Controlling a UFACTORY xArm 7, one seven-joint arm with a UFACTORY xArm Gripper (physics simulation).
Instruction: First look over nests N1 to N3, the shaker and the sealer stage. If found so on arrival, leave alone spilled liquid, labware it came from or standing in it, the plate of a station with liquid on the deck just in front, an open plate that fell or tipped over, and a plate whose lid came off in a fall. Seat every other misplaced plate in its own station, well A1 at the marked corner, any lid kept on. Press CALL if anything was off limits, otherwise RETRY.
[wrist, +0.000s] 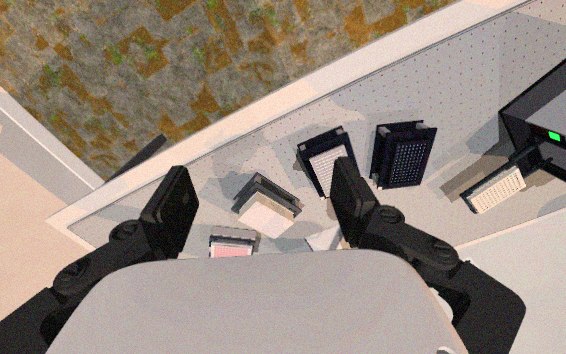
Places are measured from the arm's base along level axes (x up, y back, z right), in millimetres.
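Pixels of known places: gripper, fingertip midpoint: (263, 180).
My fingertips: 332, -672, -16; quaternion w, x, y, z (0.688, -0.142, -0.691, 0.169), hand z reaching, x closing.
Observation:
Ahead of a thing's pixels: the offset from my fingertips to its middle, as dx, dy, dz. "spot": to the spot under its first point. Level surfaces: height alone.
My gripper (263, 180) is open and empty, high above the deck. A white plate @[-323, +252, +45] (323, 163) is in a black nest @[spot: -379, +179, +49] (320, 138), partly hidden by the right finger. A dark plate @[-318, +311, +216] (411, 161) is in the black nest @[-350, +311, +217] (382, 156) to its right. A pale, blank-topped plate @[-312, +290, -168] (266, 216) stands at a grey holder @[-356, +289, -168] (256, 181) between the fingers. A pink plate @[-317, +388, -356] (231, 251) beside a grey block @[spot: -354, +345, -319] (234, 234) is cut off by the gripper body. A cream plate @[-272, +479, +408] (499, 190) lies on the dark stage at the right. Nest labels and marked corners are too small to read.
A dark machine @[spot: -320, +312, +532] (537, 107) with a green light @[spot: -248, +340, +501] (554, 135) stands at the right edge. A white angular piece (324, 240) shows beside the right finger. The perforated deck @[dx -384] (450, 65) has a raised pale rim @[spot: -397, +58, -2] (280, 102), with patterned floor (150, 50) beyond.

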